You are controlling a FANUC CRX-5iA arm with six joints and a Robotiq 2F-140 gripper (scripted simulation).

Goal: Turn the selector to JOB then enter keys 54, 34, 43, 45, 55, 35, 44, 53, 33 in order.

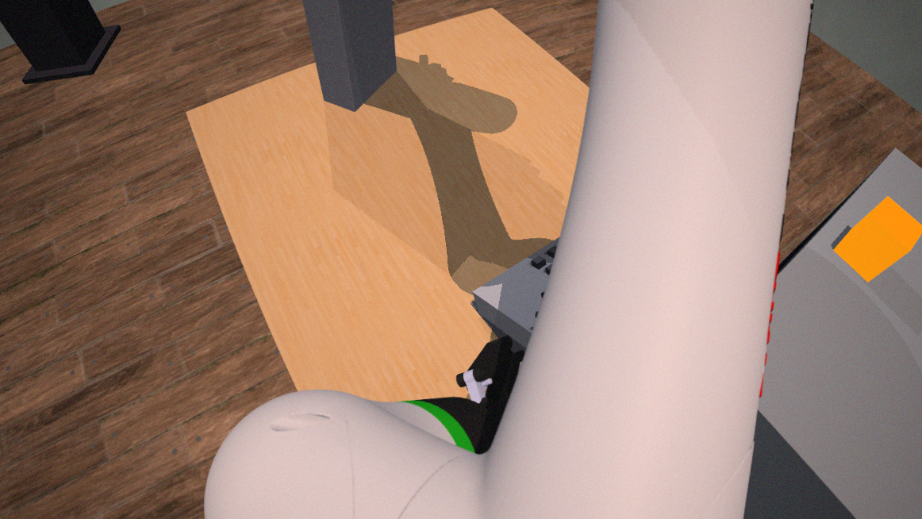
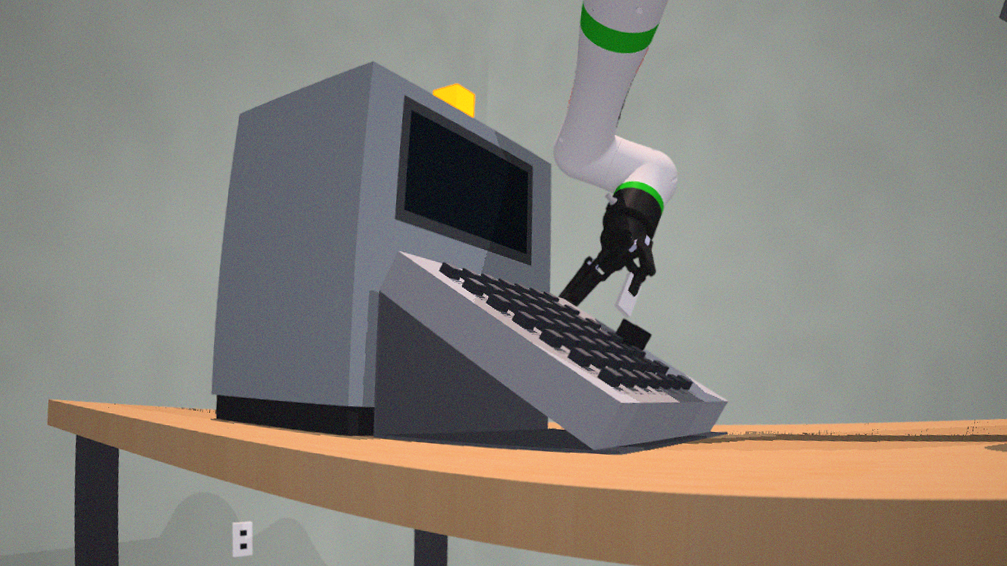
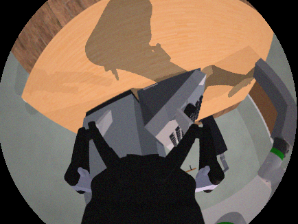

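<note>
Now: hand 27 cm past the key, 21 cm to the right of it and 5 cm above it. From my hand the other things lie so: black selector knob 17 cm behind, 5 cm to the left, 4 cm below; then grey keypad panel 21 cm behind, 16 cm to the left, 9 cm below.
</note>
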